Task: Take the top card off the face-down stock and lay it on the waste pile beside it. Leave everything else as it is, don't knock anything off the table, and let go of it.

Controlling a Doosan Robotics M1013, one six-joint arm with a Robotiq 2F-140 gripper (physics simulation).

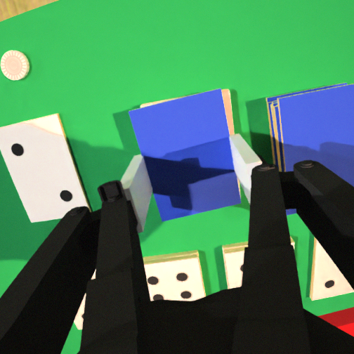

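Note:
A blue face-down card [185, 135] lies between the two pale fingertips of my gripper [189, 161], which is shut on it by its left and right edges. The card is over the waste pile [228, 107], whose pale edges show behind its top and right side. Whether the card touches the pile cannot be told. The face-down stock [315, 125] is a blue stack to the right, with slightly uneven cards at its left side and its lower part hidden by my right finger.
A white card with two black dots [41, 167] lies at the left. A round pale chip [15, 65] is at the upper left. Dotted cards [175, 272] [233, 265] [330, 272] lie along the bottom, partly behind my fingers. A red object [345, 322] shows at the lower right.

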